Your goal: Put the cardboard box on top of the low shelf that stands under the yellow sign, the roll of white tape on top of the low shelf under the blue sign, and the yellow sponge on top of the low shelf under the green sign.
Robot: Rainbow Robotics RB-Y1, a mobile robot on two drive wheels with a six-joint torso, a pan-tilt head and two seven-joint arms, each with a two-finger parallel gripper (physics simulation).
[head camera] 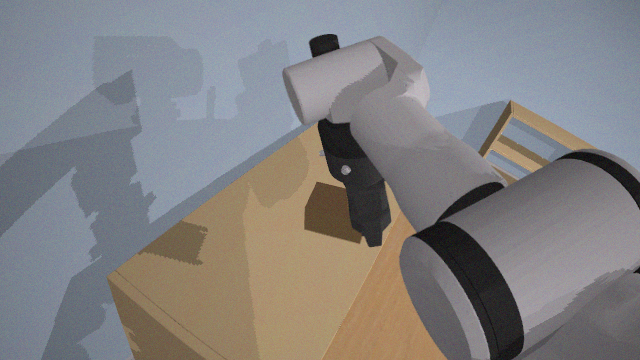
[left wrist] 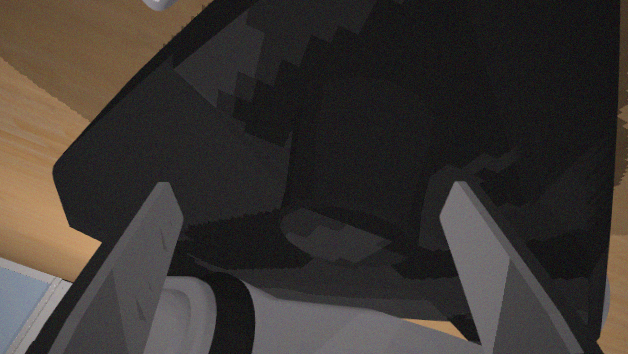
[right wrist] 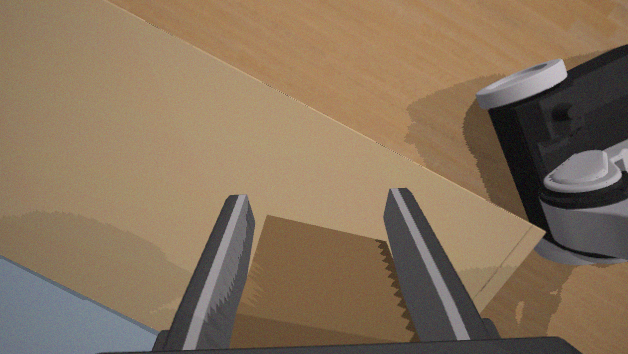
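Seen in the pictures: right gripper, fingertip midpoint: (head camera: 372, 227) (right wrist: 318, 205); robot's base, link origin: (right wrist: 521, 161).
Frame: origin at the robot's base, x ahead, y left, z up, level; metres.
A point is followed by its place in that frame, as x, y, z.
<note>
The brown cardboard box (head camera: 327, 214) {0.560, -0.304, 0.805} (right wrist: 320, 280) {0.547, -0.369, 0.805} is between the fingers of my right gripper (head camera: 374, 242) {0.540, -0.387, 0.778} (right wrist: 318, 205) {0.540, -0.387, 0.778}, which is shut on it. In the right wrist view the box is above a low shelf's pale wooden top (head camera: 210, 280) {0.611, -0.156, 0.611} (right wrist: 175, 125) {0.676, -0.495, 0.612}; I cannot tell whether it touches. The gripper partly hides the box in the head view. My left gripper (left wrist: 313, 200) {-0.023, 0.167, 0.227} is open, with its fingers wide apart in front of the robot's black body. The white tape, the yellow sponge and the coloured signs do not show.
A blue-grey wall (head camera: 225, 30) {0.901, -0.218, 0.946} runs along the shelf's far side. Another wooden frame (head camera: 545, 127) {1.112, -2.377, 0.612} stands at the right of the head view. Wood floor (head camera: 385, 310) {0.650, -0.909, 0.002} (right wrist: 350, 60) {0.375, -0.566, 0.002} borders the shelf. The robot's black base (right wrist: 585, 120) {-0.069, -0.118, 0.183} is near the shelf's corner.
</note>
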